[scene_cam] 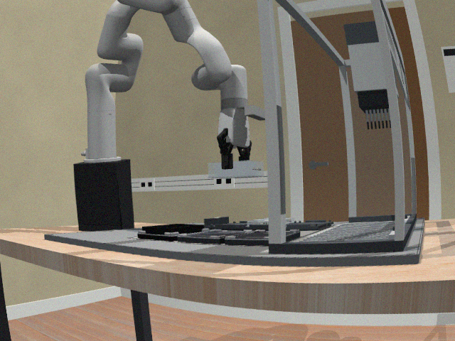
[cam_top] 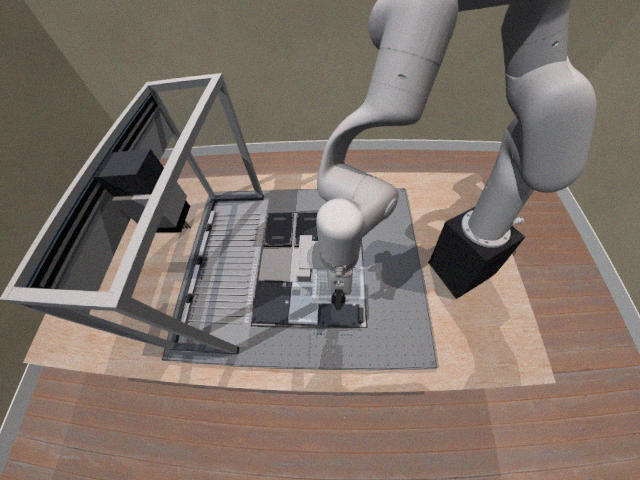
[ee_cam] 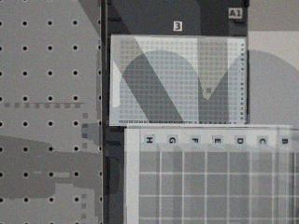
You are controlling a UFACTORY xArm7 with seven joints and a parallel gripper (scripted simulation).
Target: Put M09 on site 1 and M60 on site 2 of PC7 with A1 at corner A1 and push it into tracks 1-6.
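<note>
The dark carrier PC7 lies 150 mm below my hand, 90 mm ahead of it and 10 mm to the right of it. The rest, counted from my hand: 384-well plate M60 (150 mm below, 100 mm ahead, 20 mm to the right); then black plate m06 (260 mm to the right, 150 mm below, 60 mm behind); then deep-well block M09 (10 mm below).
</note>
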